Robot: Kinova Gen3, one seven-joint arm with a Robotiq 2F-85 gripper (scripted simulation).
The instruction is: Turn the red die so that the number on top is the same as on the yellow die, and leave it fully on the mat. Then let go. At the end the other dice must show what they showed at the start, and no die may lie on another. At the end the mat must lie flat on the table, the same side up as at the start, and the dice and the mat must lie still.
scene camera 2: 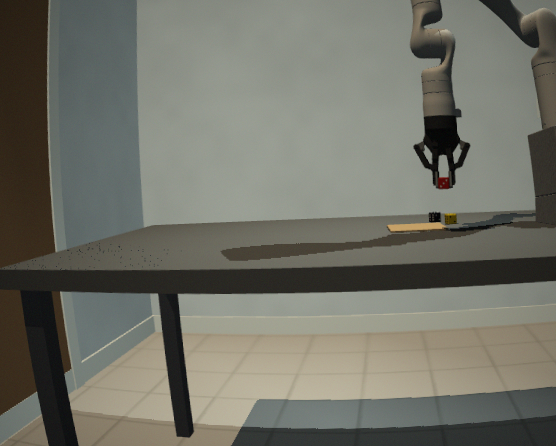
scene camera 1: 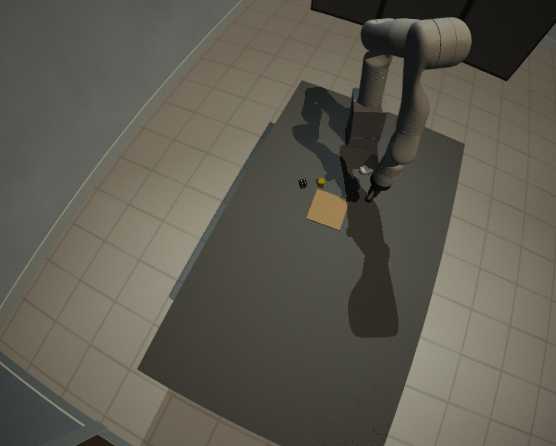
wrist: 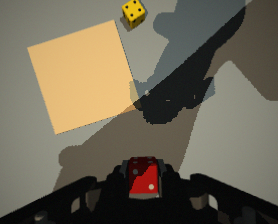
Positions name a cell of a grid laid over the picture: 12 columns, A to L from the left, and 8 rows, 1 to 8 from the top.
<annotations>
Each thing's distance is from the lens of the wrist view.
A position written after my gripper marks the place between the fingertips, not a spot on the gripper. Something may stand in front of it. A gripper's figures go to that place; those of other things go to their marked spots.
my gripper (wrist: G7): 0.18 m
red die (wrist: G7): 0.15 m
tan mat (wrist: D3): 0.28 m
The marked spots on the red die and the tan mat are 0.18 m apart.
</annotations>
